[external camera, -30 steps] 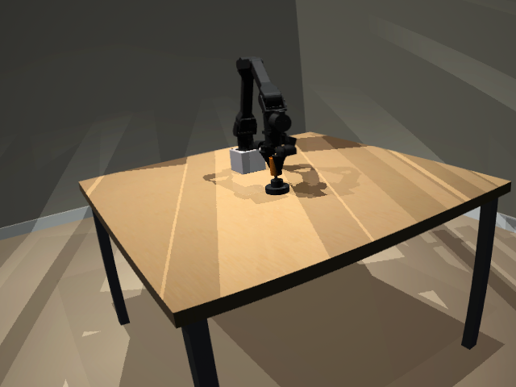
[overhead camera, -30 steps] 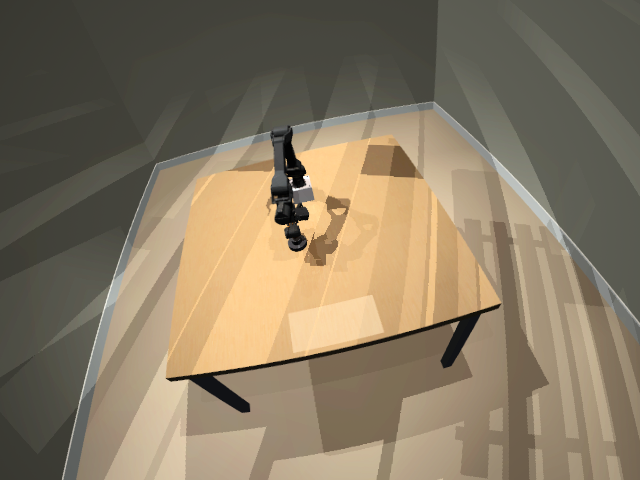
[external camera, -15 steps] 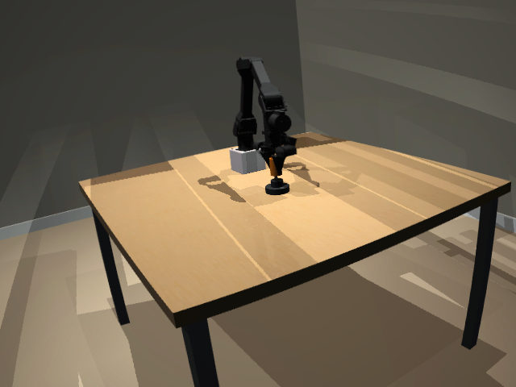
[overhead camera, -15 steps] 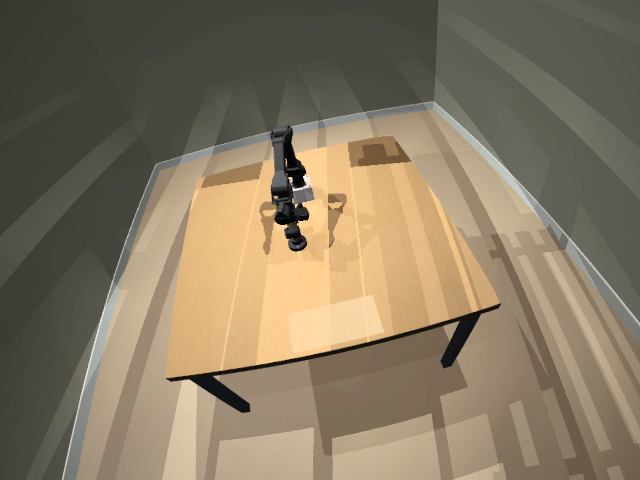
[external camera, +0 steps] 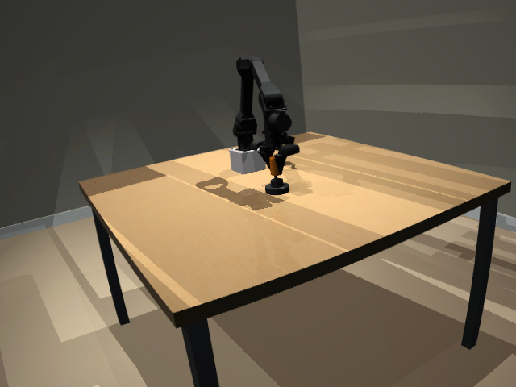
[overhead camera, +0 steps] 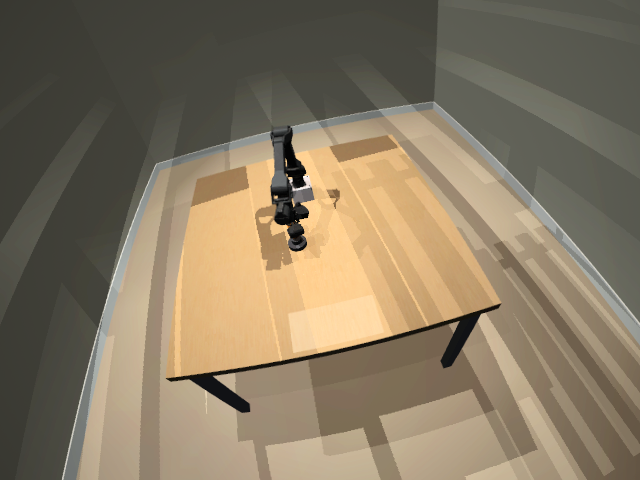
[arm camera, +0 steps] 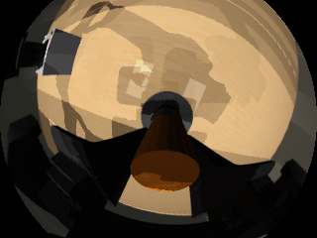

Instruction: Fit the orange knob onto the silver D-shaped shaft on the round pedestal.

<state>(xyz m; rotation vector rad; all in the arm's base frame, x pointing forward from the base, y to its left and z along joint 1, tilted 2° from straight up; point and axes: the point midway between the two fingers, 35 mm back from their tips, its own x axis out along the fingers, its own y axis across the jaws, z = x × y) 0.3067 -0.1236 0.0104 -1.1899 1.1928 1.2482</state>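
Now: gripper tip 3 cm below the orange knob. Also, from my gripper tip: round pedestal 4 cm below.
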